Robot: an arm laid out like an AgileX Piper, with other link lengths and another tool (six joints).
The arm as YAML. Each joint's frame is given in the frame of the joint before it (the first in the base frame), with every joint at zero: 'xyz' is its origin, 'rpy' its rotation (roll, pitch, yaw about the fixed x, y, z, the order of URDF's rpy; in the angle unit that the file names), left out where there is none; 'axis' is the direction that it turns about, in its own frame. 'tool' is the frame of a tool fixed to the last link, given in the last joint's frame.
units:
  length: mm
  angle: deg
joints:
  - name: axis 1
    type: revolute
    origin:
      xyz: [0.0, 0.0, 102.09]
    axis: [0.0, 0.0, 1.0]
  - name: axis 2
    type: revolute
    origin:
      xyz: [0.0, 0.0, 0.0]
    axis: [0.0, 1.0, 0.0]
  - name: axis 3
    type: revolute
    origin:
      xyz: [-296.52, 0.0, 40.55]
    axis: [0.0, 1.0, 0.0]
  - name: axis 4
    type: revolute
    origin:
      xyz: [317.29, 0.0, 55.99]
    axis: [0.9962, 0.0, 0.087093]
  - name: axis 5
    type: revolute
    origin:
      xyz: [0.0, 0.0, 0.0]
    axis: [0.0, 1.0, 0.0]
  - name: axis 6
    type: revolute
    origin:
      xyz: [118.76, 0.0, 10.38]
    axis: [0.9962, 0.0, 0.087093]
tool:
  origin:
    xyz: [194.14, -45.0, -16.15]
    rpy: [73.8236, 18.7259, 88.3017]
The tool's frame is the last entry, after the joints.
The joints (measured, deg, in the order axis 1, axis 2, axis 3, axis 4, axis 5, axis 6), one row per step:
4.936, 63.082, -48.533, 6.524, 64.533, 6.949
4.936, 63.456, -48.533, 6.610, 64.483, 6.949
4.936, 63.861, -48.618, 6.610, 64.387, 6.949
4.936, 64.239, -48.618, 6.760, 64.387, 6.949
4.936, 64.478, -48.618, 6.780, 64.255, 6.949
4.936, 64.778, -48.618, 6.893, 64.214, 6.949
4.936, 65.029, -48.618, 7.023, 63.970, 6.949
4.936, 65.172, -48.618, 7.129, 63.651, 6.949
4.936, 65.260, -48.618, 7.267, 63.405, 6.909
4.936, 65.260, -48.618, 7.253, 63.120, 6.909
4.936, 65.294, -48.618, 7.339, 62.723, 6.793
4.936, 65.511, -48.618, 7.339, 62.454, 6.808
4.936, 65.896, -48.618, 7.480, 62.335, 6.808
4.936, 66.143, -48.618, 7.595, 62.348, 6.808
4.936, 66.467, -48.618, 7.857, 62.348, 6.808
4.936, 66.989, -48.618, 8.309, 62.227, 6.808
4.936, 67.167, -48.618, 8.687, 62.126, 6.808
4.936, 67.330, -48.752, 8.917, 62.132, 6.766
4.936, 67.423, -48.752, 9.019, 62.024, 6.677
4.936, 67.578, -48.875, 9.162, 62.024, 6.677
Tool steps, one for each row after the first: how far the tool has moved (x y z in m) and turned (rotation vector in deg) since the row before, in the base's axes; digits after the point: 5 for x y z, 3 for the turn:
-0.00013, 0.00043, -0.00174, 0.056, 0.330, -0.020
0.00062, 0.00003, -0.00130, -0.021, 0.224, -0.011
-0.00046, 0.00075, -0.00181, 0.114, 0.389, -0.027
0.00045, 0.00012, -0.00104, 0.007, 0.109, -0.019
-0.00015, 0.00057, -0.00140, 0.087, 0.268, -0.026
0.00099, 0.00071, -0.00103, 0.120, 0.019, -0.054
0.00152, 0.00062, -0.00046, 0.111, -0.165, -0.060
0.00120, 0.00074, -0.00025, 0.132, -0.150, -0.020
0.00155, -0.00001, 0.00022, 0.003, -0.283, -0.032
0.00216, 0.00046, 0.00016, 0.075, -0.368, 0.044
0.00120, 0.00005, -0.00084, 0.001, -0.048, -0.048
0.00014, 0.00071, -0.00180, 0.111, 0.278, -0.045
-0.00041, 0.00056, -0.00122, 0.090, 0.269, -0.023
-0.00050, 0.00132, -0.00159, 0.227, 0.345, -0.058
-0.00018, 0.00230, -0.00246, 0.400, 0.438, -0.119
0.00016, 0.00194, -0.00078, 0.356, 0.109, -0.103
0.00054, 0.00121, 0.00006, 0.210, 0.047, -0.013
0.00049, 0.00047, -0.00037, 0.075, -0.020, 0.045
0.00052, 0.00078, 0.00002, 0.136, 0.044, -0.034

